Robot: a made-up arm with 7 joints.
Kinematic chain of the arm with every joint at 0, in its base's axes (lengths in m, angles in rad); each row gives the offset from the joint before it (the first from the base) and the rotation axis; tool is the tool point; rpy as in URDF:
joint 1: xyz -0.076 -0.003 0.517 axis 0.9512 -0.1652 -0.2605
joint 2: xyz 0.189 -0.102 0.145 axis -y
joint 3: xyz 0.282 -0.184 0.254 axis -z
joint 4: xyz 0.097 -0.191 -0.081 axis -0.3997 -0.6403 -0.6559
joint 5: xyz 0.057 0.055 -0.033 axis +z
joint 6: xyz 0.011 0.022 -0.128 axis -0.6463 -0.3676 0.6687
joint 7: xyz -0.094 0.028 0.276 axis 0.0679 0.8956 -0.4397
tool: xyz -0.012 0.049 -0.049 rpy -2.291 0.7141 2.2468
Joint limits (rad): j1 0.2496..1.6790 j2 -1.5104..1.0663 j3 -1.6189..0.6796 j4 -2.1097..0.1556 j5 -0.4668..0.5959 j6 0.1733..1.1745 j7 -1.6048..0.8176
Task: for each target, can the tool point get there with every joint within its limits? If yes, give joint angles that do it. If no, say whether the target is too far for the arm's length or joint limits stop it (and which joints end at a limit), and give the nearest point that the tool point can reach.
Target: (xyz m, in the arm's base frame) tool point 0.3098 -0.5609 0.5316
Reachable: yes | joints 0.5904 -0.5231 -0.0901 -0.6519 0.0284 0.9050 -0.1554
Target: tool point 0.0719 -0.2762 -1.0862
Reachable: no: too far | nearest point 0.1927 -0.3930 -0.2395 | short by 0.863 m
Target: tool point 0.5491 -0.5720 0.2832
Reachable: yes | joints 0.8429 -0.7910 -0.9226 -1.5786 -0.3298 1.0884 -0.4508
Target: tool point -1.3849 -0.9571 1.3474
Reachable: no: too far | nearest point -0.2293 -0.7642 0.8737 | short by 1.264 m
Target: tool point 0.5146 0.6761 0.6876
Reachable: no: joint limits stop it (at a limit: joint 1, joint 2, joint 3, joint 4, joint 5, joint 6, joint 7) | nearest point 0.4995 0.3054 0.3089 | short by 0.530 m
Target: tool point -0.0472 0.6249 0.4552
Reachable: no: joint limits stop it (at a limit: joint 1, joint 2, joint 3, joint 4, joint 5, joint 6) | nearest point 0.3010 0.1843 0.1487 | short by 0.640 m
